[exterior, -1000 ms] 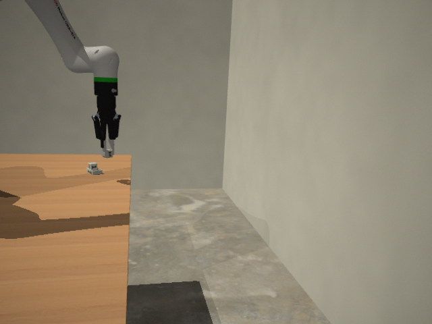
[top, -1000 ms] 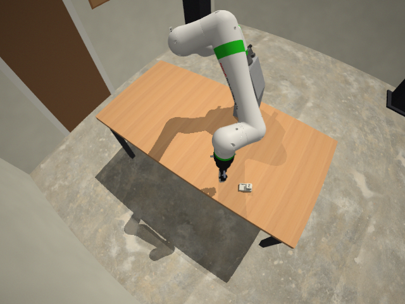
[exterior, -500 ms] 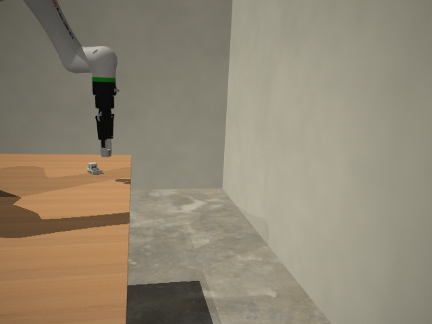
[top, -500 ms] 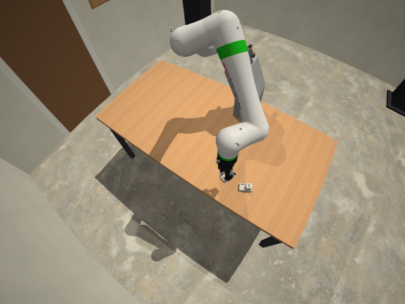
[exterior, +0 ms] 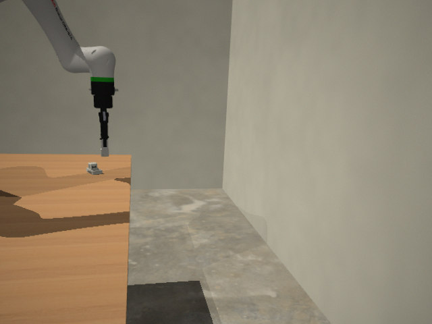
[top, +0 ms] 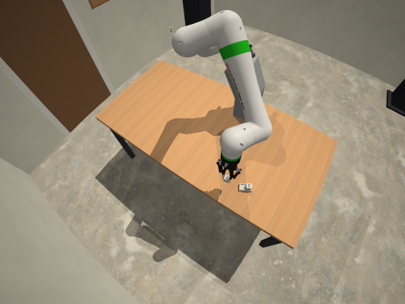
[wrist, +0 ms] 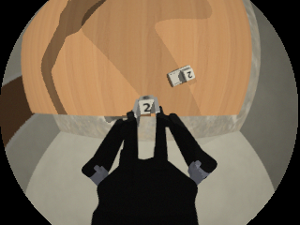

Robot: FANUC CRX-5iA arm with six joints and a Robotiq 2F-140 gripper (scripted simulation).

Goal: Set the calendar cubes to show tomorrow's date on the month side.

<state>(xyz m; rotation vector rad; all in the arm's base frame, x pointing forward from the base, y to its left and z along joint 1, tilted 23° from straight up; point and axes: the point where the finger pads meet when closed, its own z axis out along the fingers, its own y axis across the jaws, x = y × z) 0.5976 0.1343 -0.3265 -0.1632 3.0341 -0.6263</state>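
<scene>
Right now my hand is 50 mm past the calendar tray, 110 mm to the right of it and 130 mm above it. From my hand the other things lie so: white date cube: 30 mm below.
</scene>
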